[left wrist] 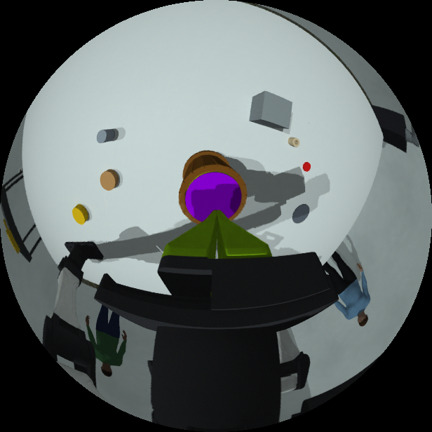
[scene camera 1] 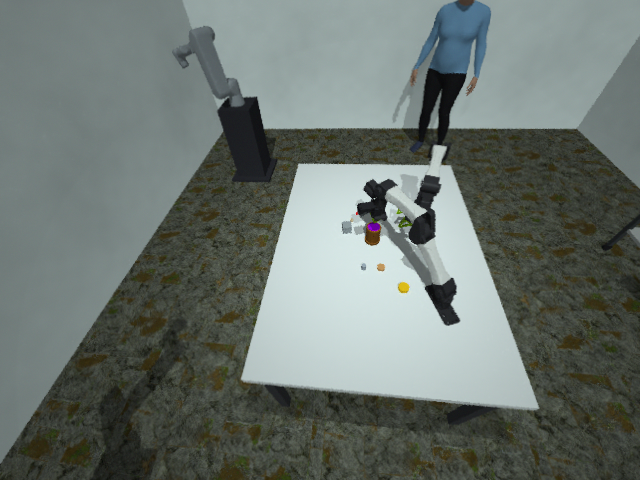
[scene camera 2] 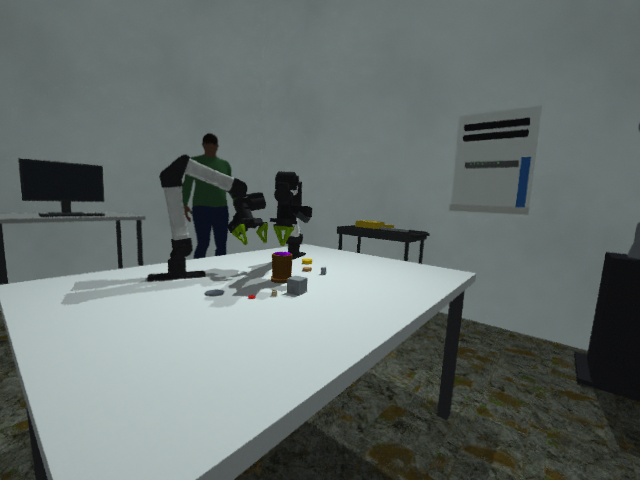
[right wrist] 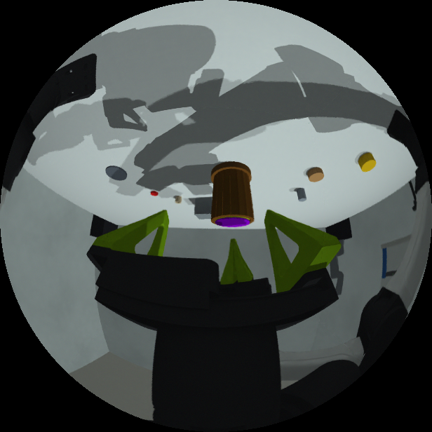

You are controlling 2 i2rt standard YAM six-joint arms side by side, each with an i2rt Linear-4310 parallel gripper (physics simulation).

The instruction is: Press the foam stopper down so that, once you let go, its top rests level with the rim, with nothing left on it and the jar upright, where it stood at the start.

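The brown ribbed jar [scene camera 1: 372, 237] [scene camera 2: 281, 268] [left wrist: 188, 167] [right wrist: 232, 195] stands upright on the table. The purple top of the foam stopper [scene camera 1: 373, 226] [scene camera 2: 282, 253] [left wrist: 212, 192] [right wrist: 232, 222] fills its mouth. In scene camera 2 and the right wrist view it shows slightly proud of the rim, with a thin yellow-green edge. Nothing lies on it. My left gripper [scene camera 2: 283, 243] [left wrist: 216, 215] [right wrist: 232, 238] is shut and empty, its tips a little above the stopper, apart from it. My right gripper [scene camera 2: 255, 242] [right wrist: 216, 214] is open and empty, beside the jar and above the table.
A grey block [scene camera 1: 346, 226] [scene camera 2: 296, 285] [left wrist: 270, 110], a small beige piece [scene camera 2: 274, 292] [left wrist: 293, 142], a red disc [scene camera 2: 251, 297] [left wrist: 306, 166] and a dark disc [scene camera 2: 214, 292] [left wrist: 301, 213] lie near the jar. A grey cylinder [left wrist: 106, 135], an orange-brown disc [left wrist: 109, 179] and a yellow disc [left wrist: 80, 214] lie on its other side.
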